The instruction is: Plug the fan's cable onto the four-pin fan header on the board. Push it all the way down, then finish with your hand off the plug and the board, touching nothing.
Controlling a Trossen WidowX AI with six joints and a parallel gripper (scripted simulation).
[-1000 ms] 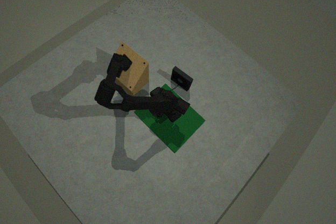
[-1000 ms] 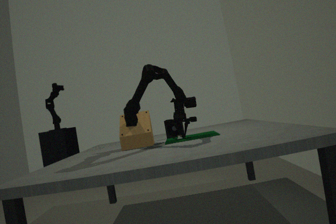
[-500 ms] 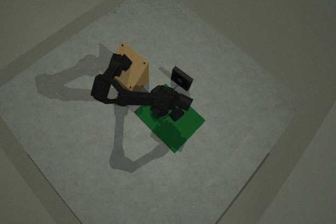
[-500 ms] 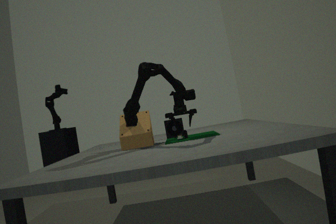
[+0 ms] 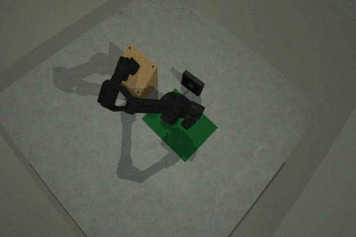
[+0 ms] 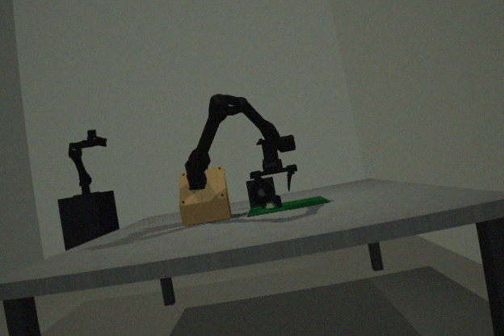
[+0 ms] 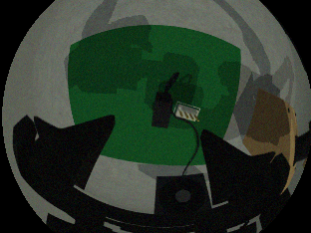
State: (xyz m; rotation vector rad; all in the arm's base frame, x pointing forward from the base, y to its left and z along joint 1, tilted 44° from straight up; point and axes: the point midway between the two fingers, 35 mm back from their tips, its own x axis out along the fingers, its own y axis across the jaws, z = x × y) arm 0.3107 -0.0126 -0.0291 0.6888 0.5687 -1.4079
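Now: the dark plug 30 mm below my gripper tip and 10 mm to the right of it. Also, from my gripper tip: black fan: 170 mm to the left, 70 mm behind; green board: 70 mm below, 30 mm ahead.
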